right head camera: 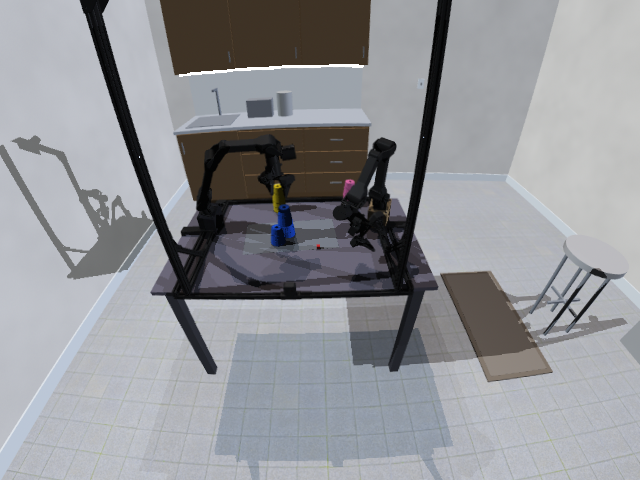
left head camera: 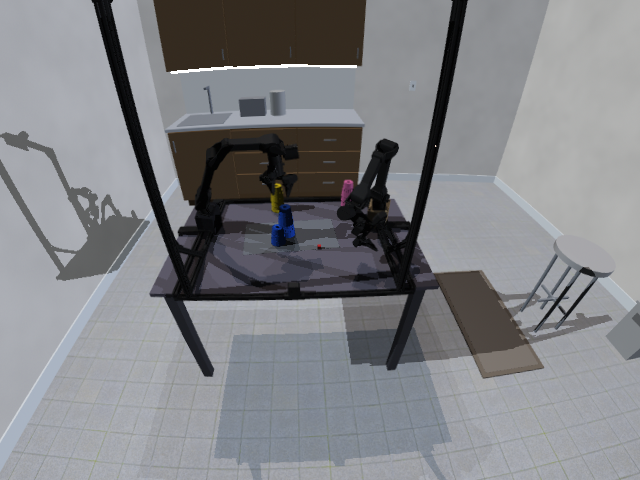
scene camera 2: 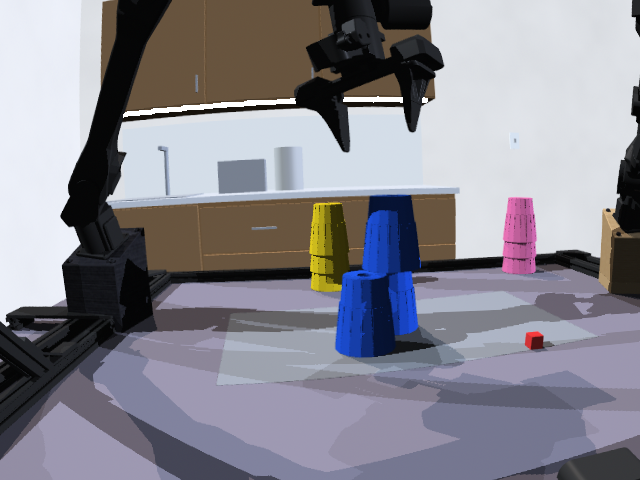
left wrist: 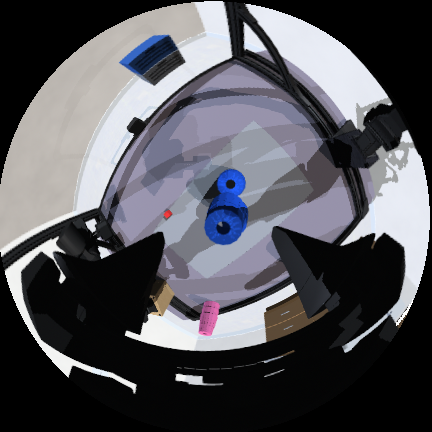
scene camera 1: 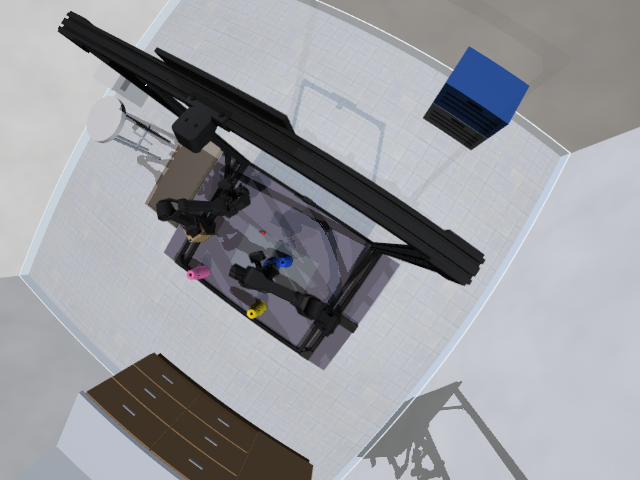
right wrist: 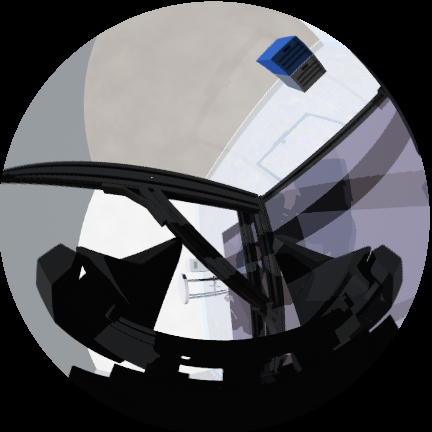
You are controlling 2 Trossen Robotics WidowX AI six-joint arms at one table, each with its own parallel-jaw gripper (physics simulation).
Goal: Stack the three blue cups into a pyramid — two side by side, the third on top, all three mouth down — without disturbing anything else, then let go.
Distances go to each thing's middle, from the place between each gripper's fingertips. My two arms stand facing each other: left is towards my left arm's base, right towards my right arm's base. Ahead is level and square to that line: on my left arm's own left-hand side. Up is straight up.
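Labels:
The pale mat point(scene camera 2: 291, 345) is 30 mm ahead of my left hand and 30 mm to the right of it, and it lies 240 mm lower than that hand.
My right hand, for its part, is 150 mm above the pale mat, 290 mm short of it and 380 mm to the right of it. So, going by its middle, the mat is nearer to my left hand than to my right hand.

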